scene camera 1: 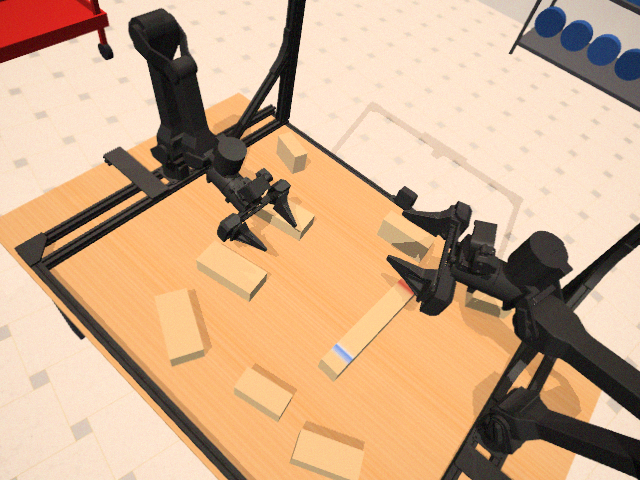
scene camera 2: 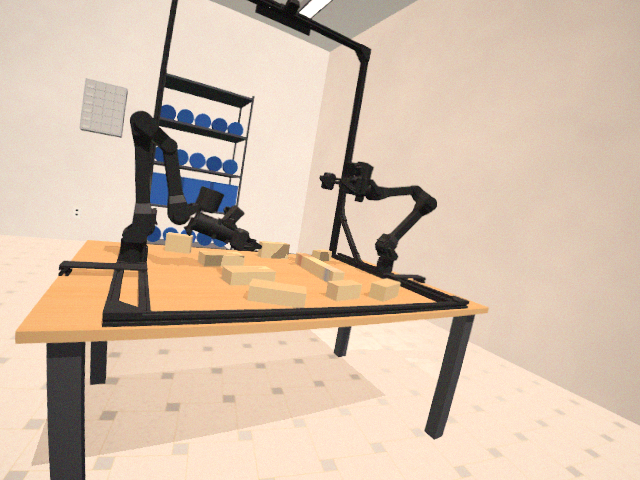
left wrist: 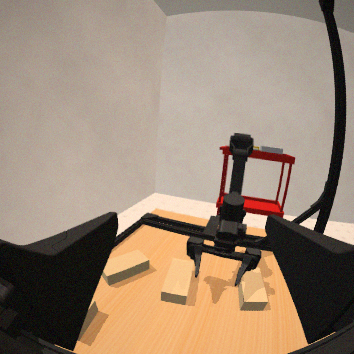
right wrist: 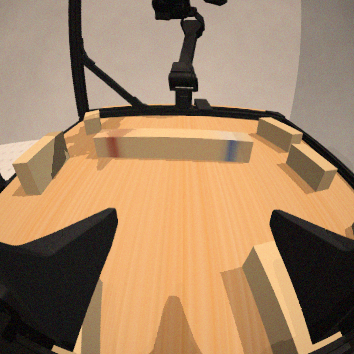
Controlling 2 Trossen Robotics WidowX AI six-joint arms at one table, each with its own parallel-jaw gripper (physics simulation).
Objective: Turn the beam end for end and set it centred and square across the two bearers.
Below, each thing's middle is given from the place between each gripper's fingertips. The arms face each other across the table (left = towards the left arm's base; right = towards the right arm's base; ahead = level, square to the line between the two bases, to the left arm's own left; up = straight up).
Now: the beam (scene camera 1: pixel 352 344) 32 cm below my left hand, 4 cm behind it and 3 cm to the left of it.
The beam is 25 cm to the left of my right hand, 7 cm below it and 3 cm behind it.
